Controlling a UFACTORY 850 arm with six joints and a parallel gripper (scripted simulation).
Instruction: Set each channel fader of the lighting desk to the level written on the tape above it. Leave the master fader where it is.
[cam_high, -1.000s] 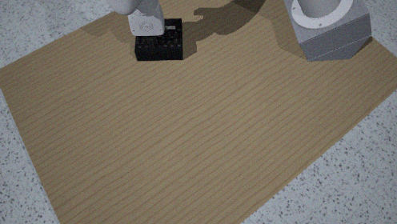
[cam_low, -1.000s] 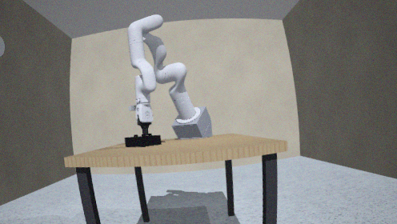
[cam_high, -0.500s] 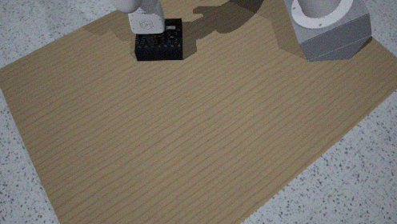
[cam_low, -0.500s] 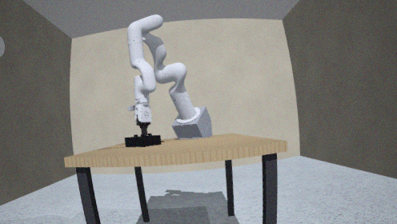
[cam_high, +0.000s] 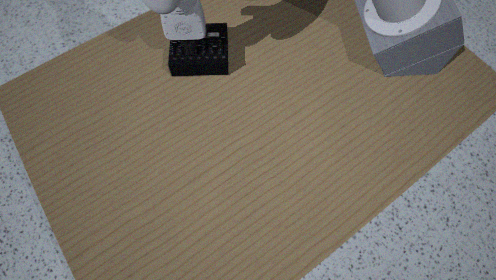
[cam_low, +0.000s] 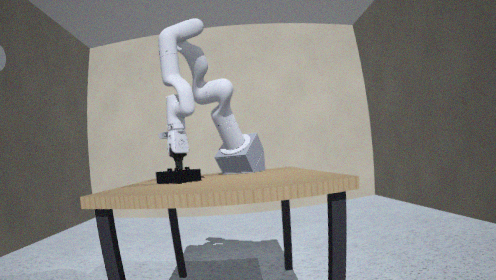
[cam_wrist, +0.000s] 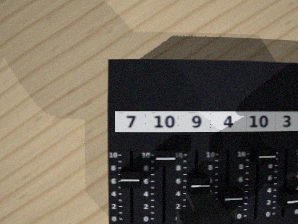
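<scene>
Now: the fader 4 20 mm behind my hand and 20 mm below it. Round my hand: fader 1: 20 mm ahead, 50 mm to the right, 20 mm below; fader 3: 10 mm behind, 20 mm to the right, 20 mm below; fader 2: 40 mm to the right, 20 mm below.
</scene>
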